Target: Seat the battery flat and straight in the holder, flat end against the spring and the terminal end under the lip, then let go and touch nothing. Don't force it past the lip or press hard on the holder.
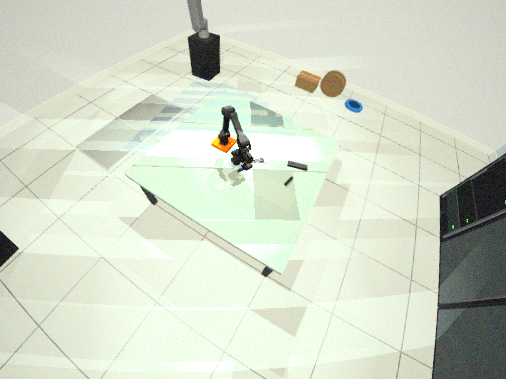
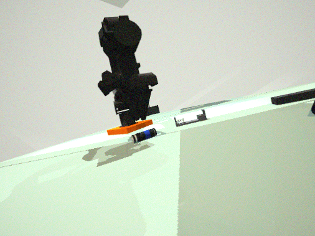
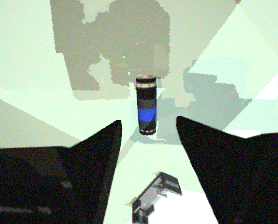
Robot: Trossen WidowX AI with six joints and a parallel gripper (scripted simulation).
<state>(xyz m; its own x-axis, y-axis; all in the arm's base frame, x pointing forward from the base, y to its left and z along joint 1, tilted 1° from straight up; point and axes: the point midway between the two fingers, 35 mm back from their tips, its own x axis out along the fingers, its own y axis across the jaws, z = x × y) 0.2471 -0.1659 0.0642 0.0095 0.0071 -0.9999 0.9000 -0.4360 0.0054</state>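
Right now my gripper tip is 4 cm above the battery. From my gripper tip the other things lie so: long black bar 37 cm ahead, 27 cm to the left, 4 cm below.
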